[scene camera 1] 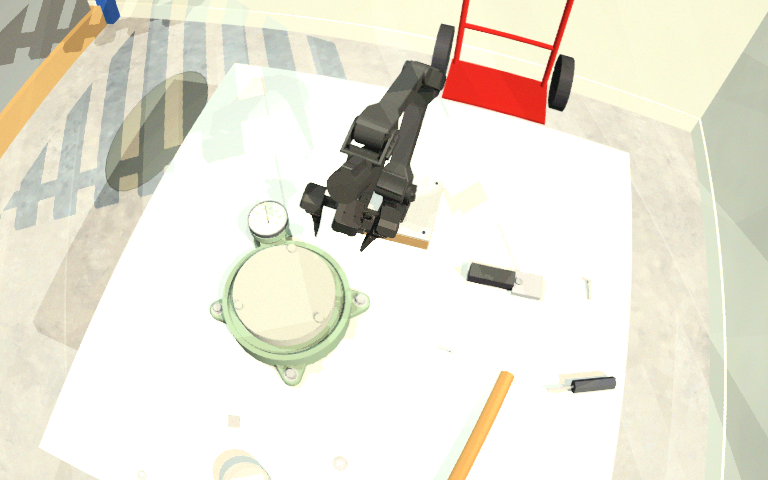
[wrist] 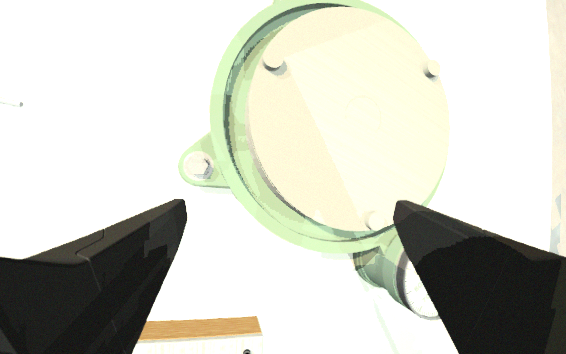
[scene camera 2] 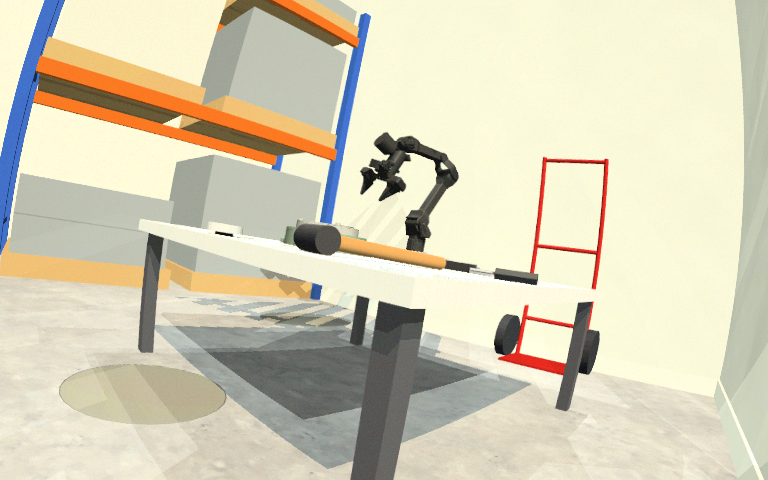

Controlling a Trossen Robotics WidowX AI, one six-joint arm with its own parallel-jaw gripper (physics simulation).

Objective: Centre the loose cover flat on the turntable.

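Pixels of known places: gripper, fingertip midpoint: [scene camera 1: 338, 243] [wrist: 291, 209] [scene camera 2: 369, 197]; arm's base, link origin: [scene camera 1: 393, 208].
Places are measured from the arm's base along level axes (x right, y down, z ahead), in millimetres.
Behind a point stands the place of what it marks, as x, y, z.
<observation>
A beige disc with three small round studs [scene camera 1: 283, 291] @[134, -47, 315] [wrist: 320, 125] @[92, -48, 295] sits inside the rim of a green round body [scene camera 1: 229, 333] @[207, -20, 440] [wrist: 220, 107] @[0, -20, 299] bolted down through lugs. I take these as cover and turntable, but cannot tell surely. The disc stands slightly proud of the rim. The wrist view shows a wider gap on its left and lower left than on its right; tilt is unclear. A pale round piece [scene camera 1: 246, 474] @[58, 31, 712] [scene camera 2: 225, 228] @[-9, 20, 754] lies near the table edge, partly cut off in scene camera 1. My gripper [scene camera 1: 339, 242] @[42, -164, 223] [scene camera 2: 371, 196] @[42, -164, 223] [wrist: 291, 209] @[42, -164, 223] is open and empty, above the table beside the green body.
A dial gauge [scene camera 1: 268, 219] @[240, -61, 173] [wrist: 420, 292] @[220, -62, 151] joins the green body. A wood-edged block [scene camera 1: 424, 212] @[-71, 0, -19] [wrist: 200, 328] @[16, 19, 67] is beneath the arm. A mallet [scene camera 1: 481, 424] @[-356, 3, 426] [scene camera 2: 390, 251] @[-374, 12, 478], a black-handled scraper [scene camera 1: 491, 275] @[-271, 11, 77] and a screwdriver [scene camera 1: 592, 384] @[-583, 12, 258] lie on the table [scene camera 1: 396, 396] @[-166, 41, 417]. A red trolley [scene camera 1: 492, 93] stands behind.
</observation>
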